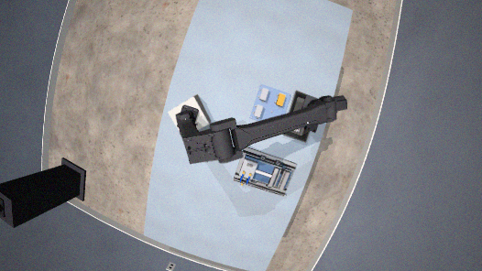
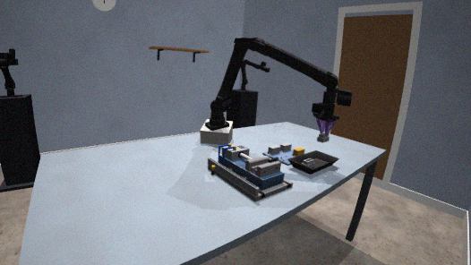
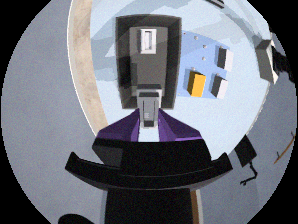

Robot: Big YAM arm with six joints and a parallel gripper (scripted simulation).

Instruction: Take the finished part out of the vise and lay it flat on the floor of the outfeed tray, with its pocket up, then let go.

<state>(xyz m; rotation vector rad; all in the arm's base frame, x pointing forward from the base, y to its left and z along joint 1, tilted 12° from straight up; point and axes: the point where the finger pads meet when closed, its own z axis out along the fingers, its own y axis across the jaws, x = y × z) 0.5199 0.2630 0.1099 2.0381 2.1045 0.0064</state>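
Now: the orange block 130 mm below my hand, 130 mm behind it and 10 mm to the right of it. Round my hand: blue plate 160 mm behind, 150 mm below, 50 mm to the right.
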